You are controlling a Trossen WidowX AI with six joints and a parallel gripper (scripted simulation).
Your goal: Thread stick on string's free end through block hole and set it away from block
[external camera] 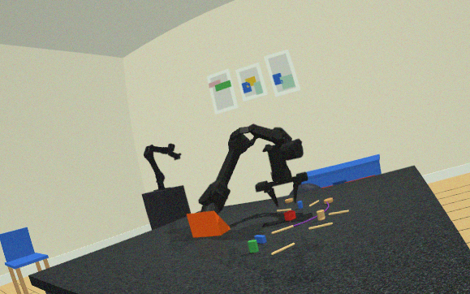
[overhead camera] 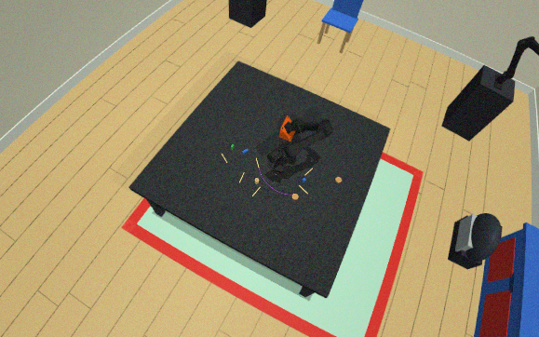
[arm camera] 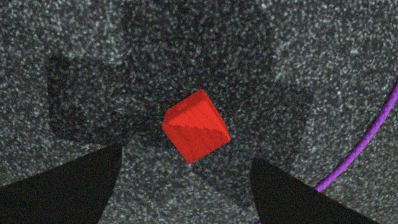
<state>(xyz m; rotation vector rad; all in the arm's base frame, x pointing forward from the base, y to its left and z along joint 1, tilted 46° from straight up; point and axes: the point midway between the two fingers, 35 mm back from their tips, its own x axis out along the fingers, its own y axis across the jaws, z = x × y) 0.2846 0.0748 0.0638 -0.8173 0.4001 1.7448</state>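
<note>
The red block is 4 cm below my gripper tip. Also, from my gripper tip: tan wooden block: 15 cm ahead, 7 cm to the right, 4 cm below; green cylinder: 3 cm ahead, 33 cm to the right, 4 cm below.
</note>
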